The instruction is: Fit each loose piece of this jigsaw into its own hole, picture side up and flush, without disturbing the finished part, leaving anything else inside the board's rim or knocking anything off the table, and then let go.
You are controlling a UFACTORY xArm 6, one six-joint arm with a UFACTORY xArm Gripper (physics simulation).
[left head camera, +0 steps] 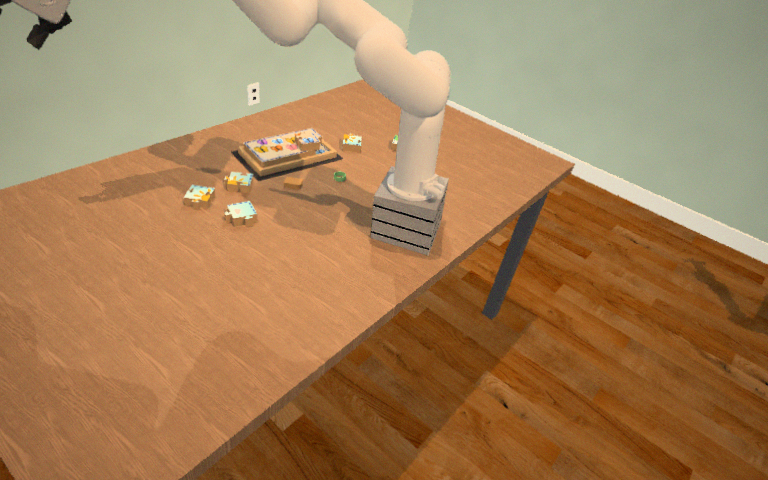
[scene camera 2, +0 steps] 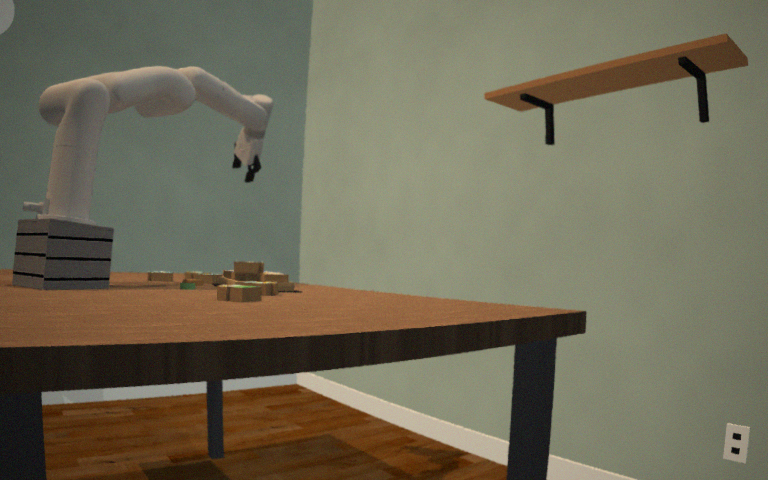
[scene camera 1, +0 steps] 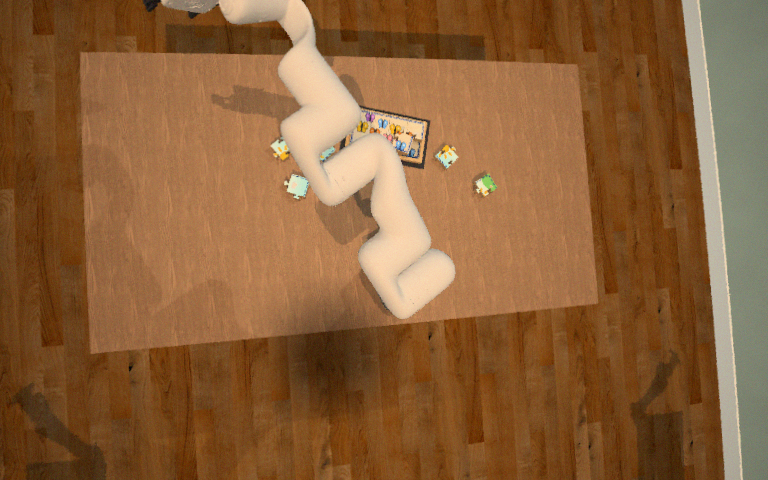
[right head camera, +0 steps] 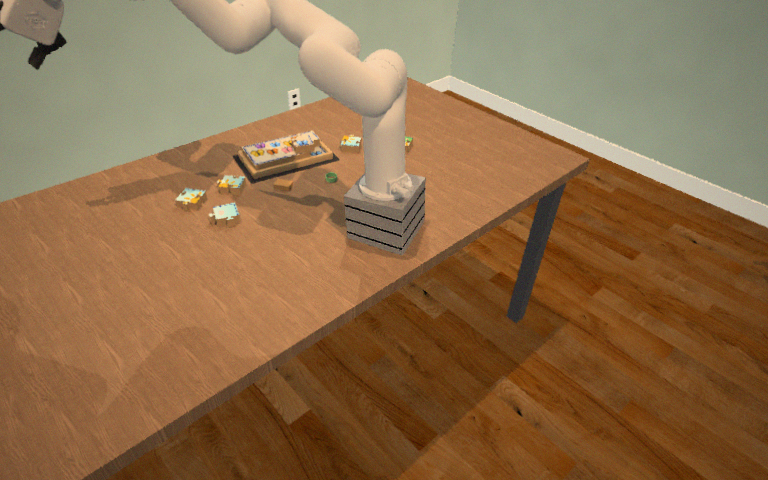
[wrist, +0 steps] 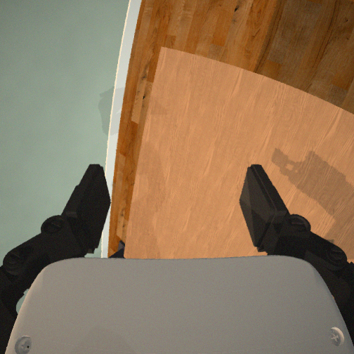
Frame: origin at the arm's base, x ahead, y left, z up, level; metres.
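Where they show: gripper, between the fingertips: (left head camera: 9, 34) (scene camera 2: 242, 174) (scene camera 1: 168, 7) (right head camera: 9, 58); arm's base, origin of its link: (left head camera: 412, 186) (scene camera 2: 65, 223) (right head camera: 385, 186).
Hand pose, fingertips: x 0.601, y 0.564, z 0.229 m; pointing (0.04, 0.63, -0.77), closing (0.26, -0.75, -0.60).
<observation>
Each offset is from my fingertips to the centre of the thing.
The jigsaw board @(0.349 m down, 0.158 m back, 0.545 m right) (left head camera: 300, 164) (right head camera: 294, 165) has a raised pale picture block at its left and middle. One piece @(0.309 m down, 0.187 m back, 0.587 m right) (left head camera: 308, 141) (right head camera: 305, 145) (scene camera 2: 248, 270) at its right part stands higher than its neighbours. A recess with a blue picture shows at the right end. Loose pieces lie picture side up: three left of the board @(0.348 m down, 0.212 m back, 0.224 m right) (left head camera: 199, 195) @(0.348 m down, 0.208 m back, 0.340 m right) (left head camera: 239, 181) @(0.348 m down, 0.327 m back, 0.261 m right) (left head camera: 241, 212), a yellow-and-blue one @(0.348 m down, 0.220 m back, 0.746 m right) (left head camera: 351, 142) (scene camera 1: 446, 155) to its right, and a green-and-white one @(0.348 m down, 0.317 m back, 0.871 m right) (scene camera 1: 485, 185) (right head camera: 408, 142) farther right. My gripper (wrist: 175, 182) (scene camera 2: 243, 168) is open and empty, high up and well left of the board.
A green ring @(0.354 m down, 0.333 m back, 0.589 m right) (left head camera: 339, 176) (right head camera: 331, 177) and a small wooden block @(0.353 m down, 0.285 m back, 0.459 m right) (left head camera: 293, 181) (right head camera: 283, 184) lie in front of the board. The arm's grey base (left head camera: 404, 223) (right head camera: 385, 220) stands right of them. A wall shelf (scene camera 2: 617, 73) is on the wall.
</observation>
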